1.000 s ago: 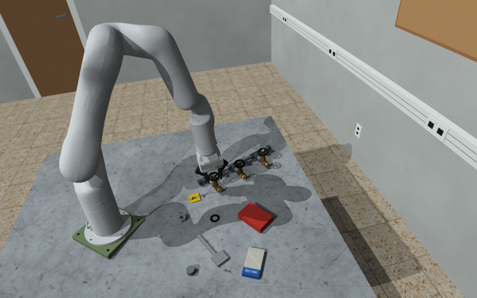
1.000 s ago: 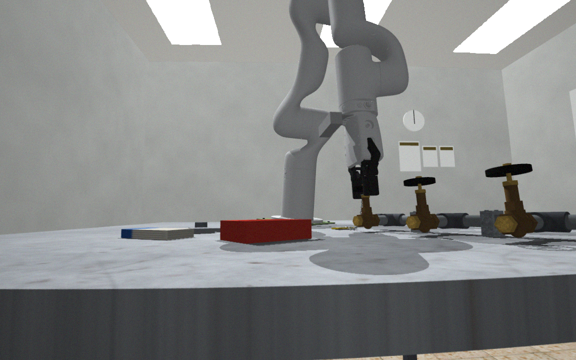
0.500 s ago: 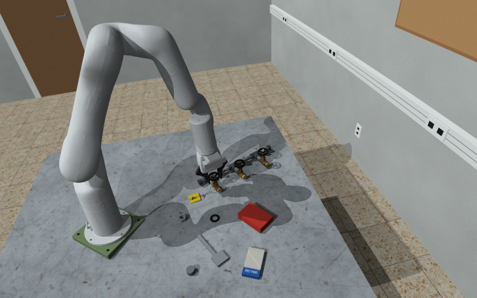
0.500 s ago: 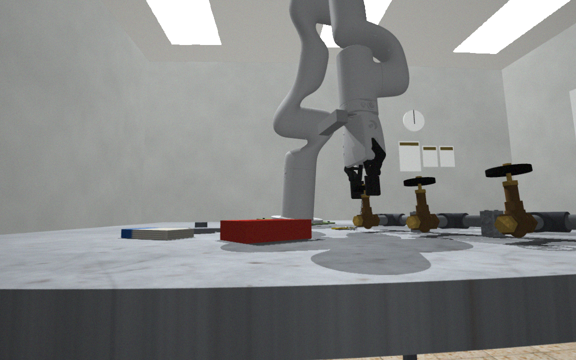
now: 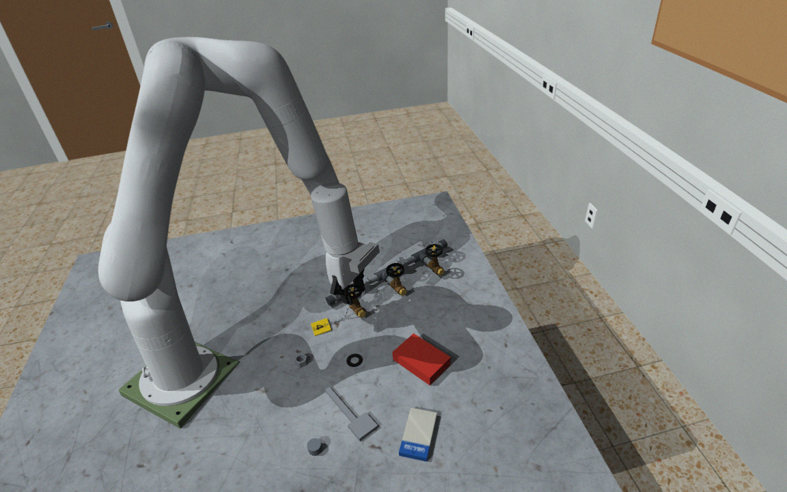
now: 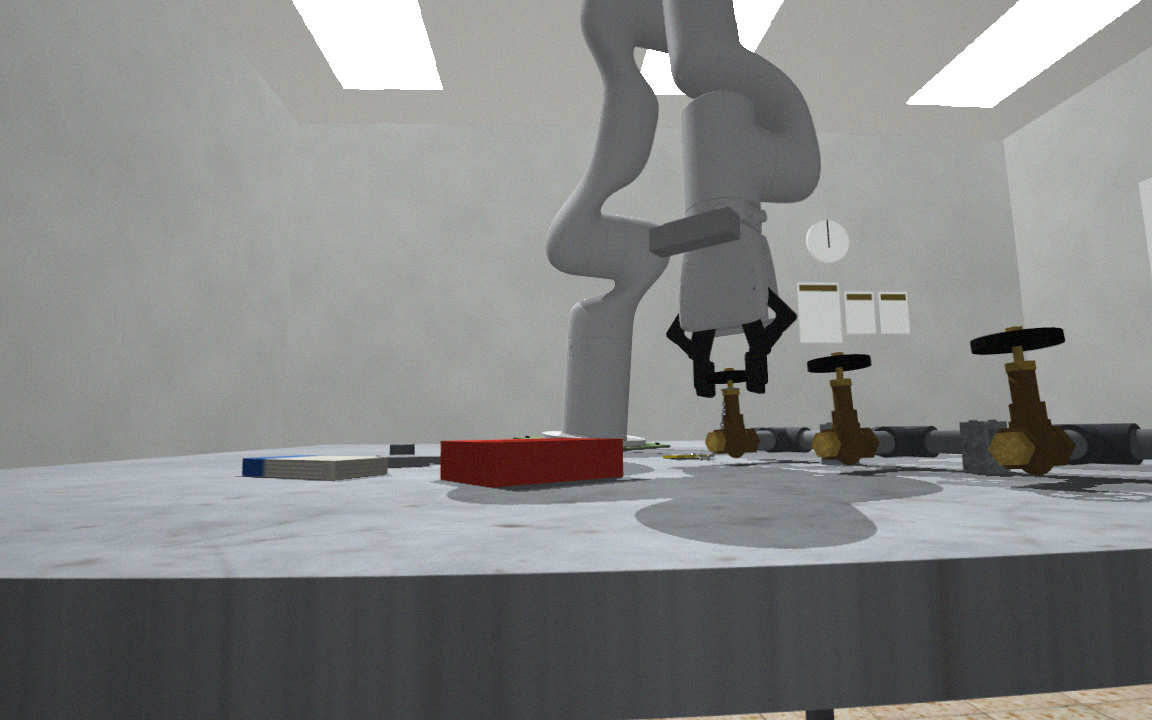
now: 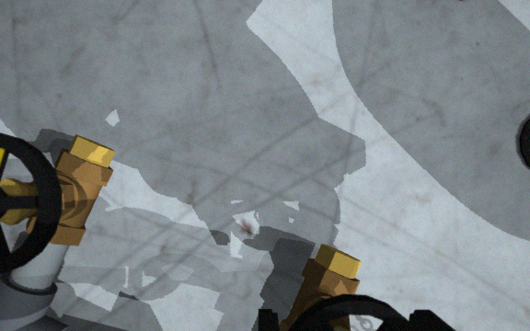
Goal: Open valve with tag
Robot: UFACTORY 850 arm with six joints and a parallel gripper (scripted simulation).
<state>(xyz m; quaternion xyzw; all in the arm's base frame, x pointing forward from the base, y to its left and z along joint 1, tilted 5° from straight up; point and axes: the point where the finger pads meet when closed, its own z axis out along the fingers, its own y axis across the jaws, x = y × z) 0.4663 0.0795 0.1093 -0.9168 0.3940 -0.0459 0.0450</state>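
Right now the yellow tag is 9 cm below my hand, 9 cm behind it and 2 cm to the right of it. Round my hand: black washer: 16 cm to the right, 9 cm below, 3 cm behind; then red block: 21 cm to the right, 13 cm ahead, 7 cm below; then grey nut: 17 cm behind, 12 cm to the right, 8 cm below.
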